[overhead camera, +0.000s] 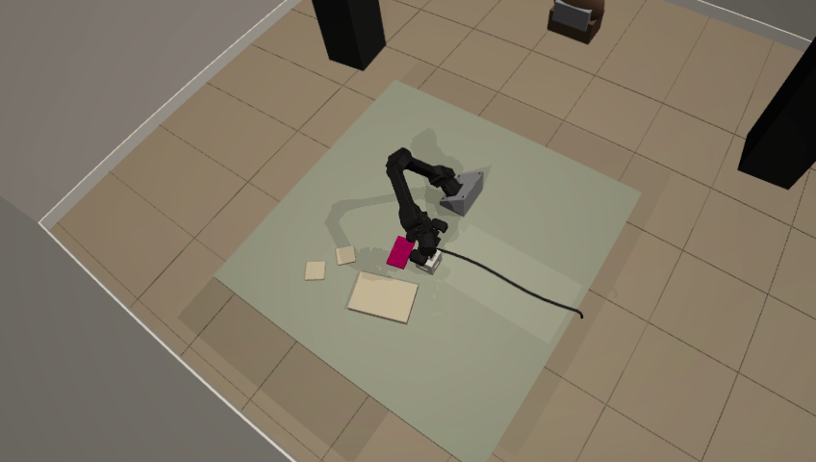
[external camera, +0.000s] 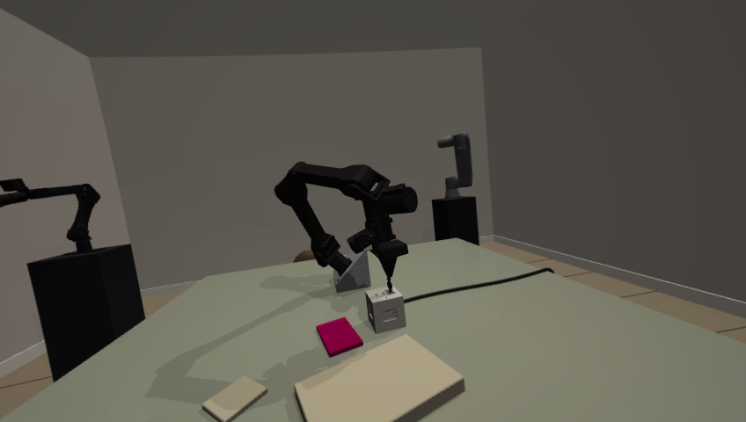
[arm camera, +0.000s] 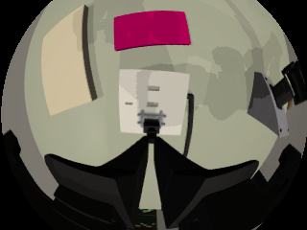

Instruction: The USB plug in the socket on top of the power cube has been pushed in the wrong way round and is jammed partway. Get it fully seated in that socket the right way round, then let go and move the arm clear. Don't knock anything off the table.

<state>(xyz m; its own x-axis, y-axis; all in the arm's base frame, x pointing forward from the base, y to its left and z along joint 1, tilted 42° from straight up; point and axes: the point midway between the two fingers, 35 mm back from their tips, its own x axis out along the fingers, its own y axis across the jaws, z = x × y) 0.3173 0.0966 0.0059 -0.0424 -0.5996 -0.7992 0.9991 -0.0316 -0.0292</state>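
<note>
Right now the dark USB plug is 20 mm below my gripper tip. From my gripper tip the other things lie so: tan tile 340 mm to the right, 130 mm ahead, 110 mm below; then magenta block 140 mm to the right, 110 mm below, 10 mm ahead; then tan board 210 mm ahead, 100 mm to the right, 100 mm below.
</note>
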